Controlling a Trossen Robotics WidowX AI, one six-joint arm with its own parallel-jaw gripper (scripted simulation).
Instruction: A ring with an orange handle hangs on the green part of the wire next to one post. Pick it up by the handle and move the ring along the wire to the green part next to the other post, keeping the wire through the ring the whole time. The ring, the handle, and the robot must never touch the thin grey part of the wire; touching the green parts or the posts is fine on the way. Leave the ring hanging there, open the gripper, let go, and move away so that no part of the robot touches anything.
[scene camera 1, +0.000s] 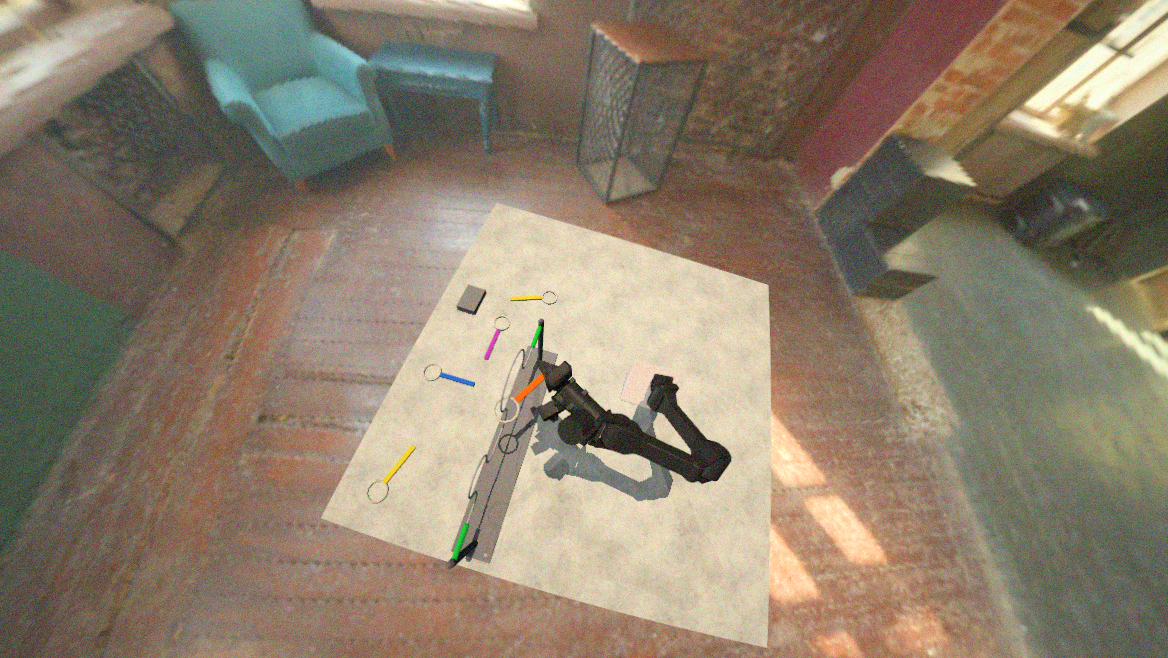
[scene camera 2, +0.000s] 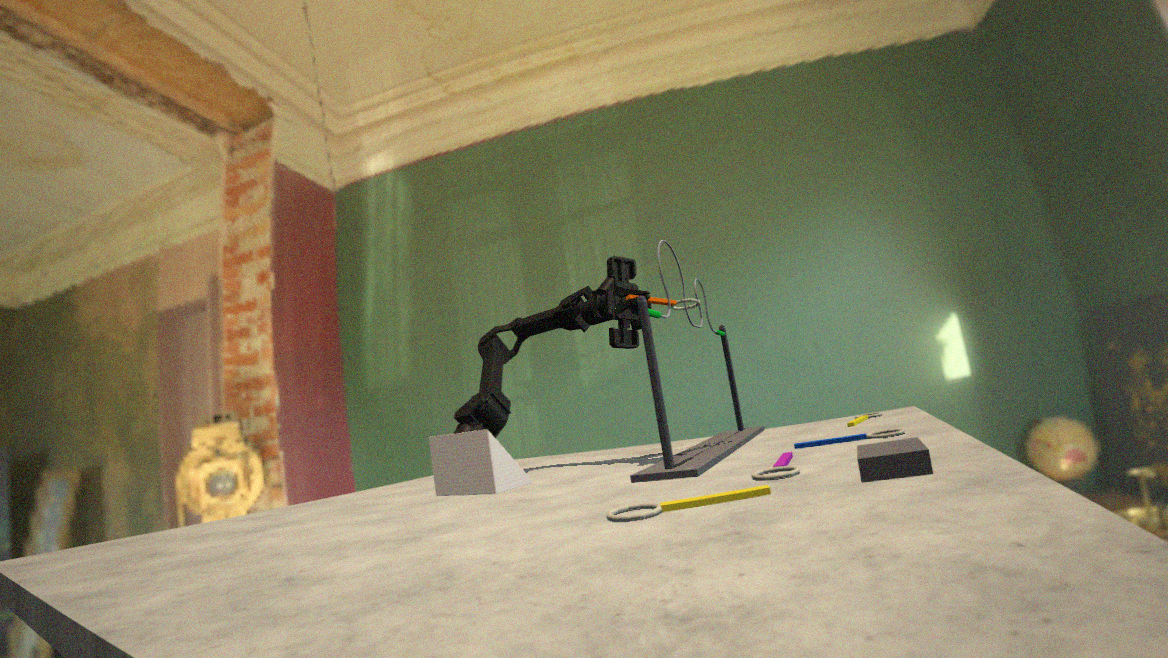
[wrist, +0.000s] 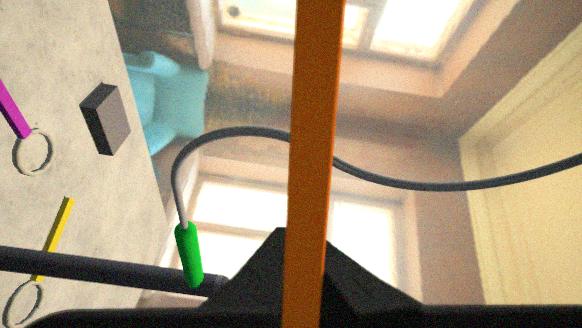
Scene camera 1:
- gripper: 537, 361
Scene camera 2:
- gripper: 648, 294
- yellow-handled ring: 758, 491
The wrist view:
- gripper: 291, 238
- dark block: 104, 113
